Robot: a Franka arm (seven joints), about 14 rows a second.
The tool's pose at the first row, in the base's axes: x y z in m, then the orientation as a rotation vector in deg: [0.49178 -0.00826 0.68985 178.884 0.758 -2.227]
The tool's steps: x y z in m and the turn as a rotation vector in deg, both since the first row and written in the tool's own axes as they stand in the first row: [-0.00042 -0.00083 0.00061 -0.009 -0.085 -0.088]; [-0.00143 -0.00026 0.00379 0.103 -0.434 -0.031]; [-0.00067 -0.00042 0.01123 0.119 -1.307 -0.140]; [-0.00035 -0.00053 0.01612 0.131 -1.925 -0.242]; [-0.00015 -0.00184 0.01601 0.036 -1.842 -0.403]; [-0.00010 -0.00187 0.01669 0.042 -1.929 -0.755]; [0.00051 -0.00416 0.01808 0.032 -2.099 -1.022]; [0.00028 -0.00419 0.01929 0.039 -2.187 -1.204]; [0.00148 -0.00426 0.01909 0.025 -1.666 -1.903]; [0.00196 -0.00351 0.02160 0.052 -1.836 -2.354]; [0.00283 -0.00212 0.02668 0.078 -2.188 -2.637]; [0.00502 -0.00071 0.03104 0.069 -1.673 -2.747]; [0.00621 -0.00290 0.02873 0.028 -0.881 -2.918]
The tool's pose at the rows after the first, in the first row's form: [0.49134 -0.00745 0.68923 178.873 0.894 -2.361]; [0.49025 -0.00809 0.68609 178.976 0.798 -2.907]; [0.49083 -0.00806 0.67863 178.961 0.955 -4.273]; [0.49103 -0.00804 0.67374 178.945 1.105 -5.240]; [0.49122 -0.00673 0.67382 178.855 1.359 -5.109]; [0.49125 -0.00671 0.67314 178.856 1.907 -5.251]; [0.49181 -0.00445 0.67169 178.835 2.322 -5.520]; [0.49154 -0.00444 0.67048 178.836 2.604 -5.660]; [0.49275 -0.00436 0.67065 178.837 3.704 -4.857]; [0.49317 -0.00515 0.66814 178.846 4.405 -5.130]; [0.49393 -0.00663 0.66307 178.846 4.842 -5.684]; [0.49602 -0.00811 0.65869 178.859 5.022 -4.882]; [0.49725 -0.00586 0.66092 178.845 5.300 -3.646]
